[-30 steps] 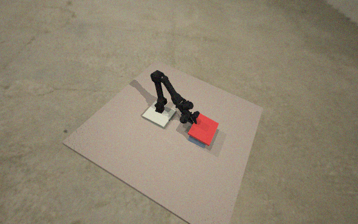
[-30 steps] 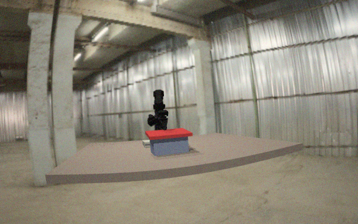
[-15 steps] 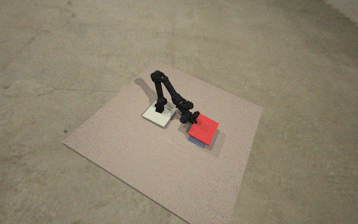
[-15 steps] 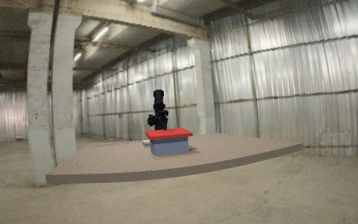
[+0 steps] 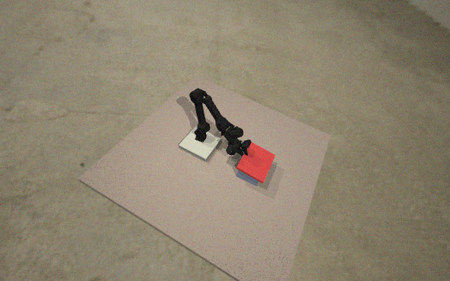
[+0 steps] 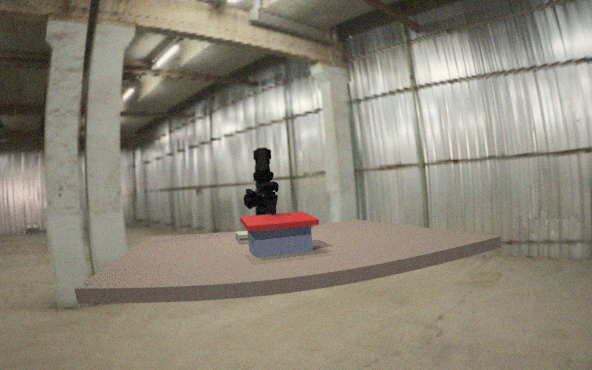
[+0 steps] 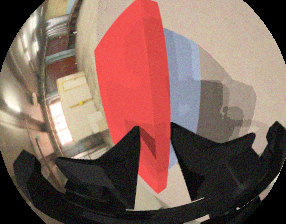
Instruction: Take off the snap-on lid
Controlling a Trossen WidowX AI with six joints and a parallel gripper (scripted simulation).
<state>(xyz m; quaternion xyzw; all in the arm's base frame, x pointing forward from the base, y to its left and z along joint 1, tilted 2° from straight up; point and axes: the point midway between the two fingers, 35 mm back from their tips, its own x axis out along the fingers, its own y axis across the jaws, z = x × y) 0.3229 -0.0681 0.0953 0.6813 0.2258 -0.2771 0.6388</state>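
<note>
Right now the red lid is 80 mm ahead of my gripper tip and 10 mm to the right of it. Also, from my gripper tip: blue storage box 70 mm ahead, 10 mm to the right, 60 mm below.
</note>
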